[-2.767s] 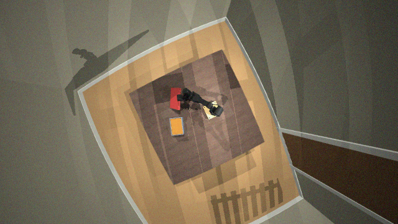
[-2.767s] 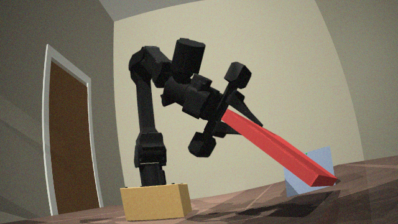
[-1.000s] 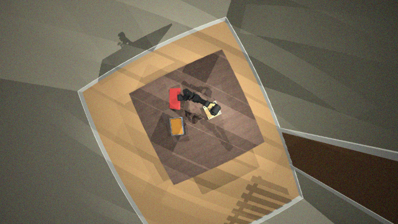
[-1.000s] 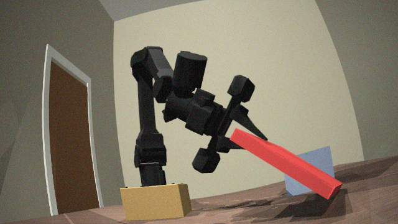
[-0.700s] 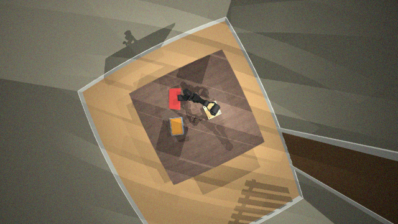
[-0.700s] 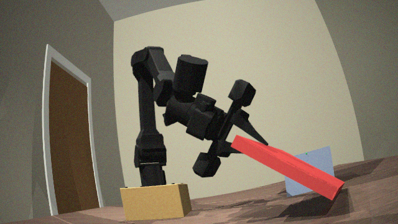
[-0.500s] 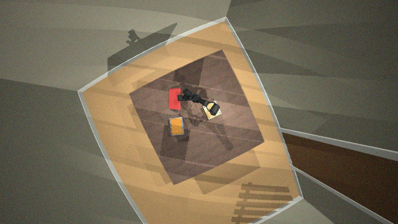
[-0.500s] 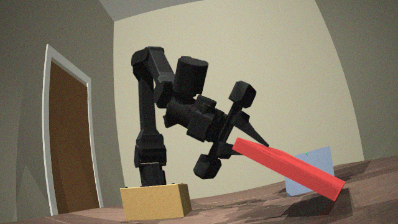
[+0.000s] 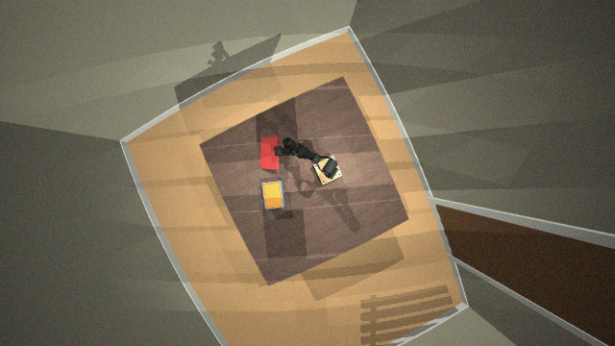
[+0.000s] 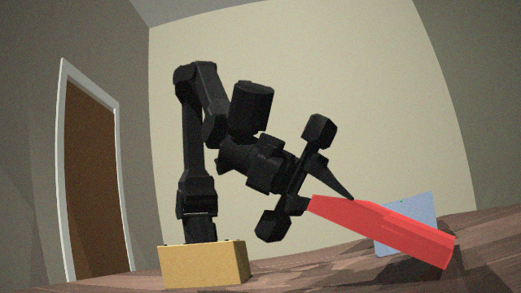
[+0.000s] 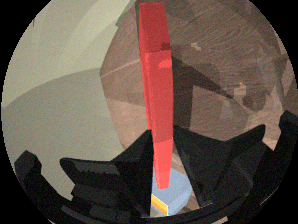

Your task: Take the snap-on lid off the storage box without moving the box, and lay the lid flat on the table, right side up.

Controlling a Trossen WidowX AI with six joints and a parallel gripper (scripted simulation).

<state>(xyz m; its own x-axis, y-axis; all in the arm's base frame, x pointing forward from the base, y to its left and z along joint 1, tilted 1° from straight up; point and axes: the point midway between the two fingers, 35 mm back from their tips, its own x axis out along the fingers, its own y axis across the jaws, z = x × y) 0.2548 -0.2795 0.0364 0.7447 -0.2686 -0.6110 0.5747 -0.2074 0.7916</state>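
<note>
Right now the red lid is 6 cm ahead of my gripper tip, 3 cm to the right of it and 4 cm below it. From my gripper tip the other things lie so: blue storage box 16 cm ahead, 26 cm to the left, 5 cm below.
</note>
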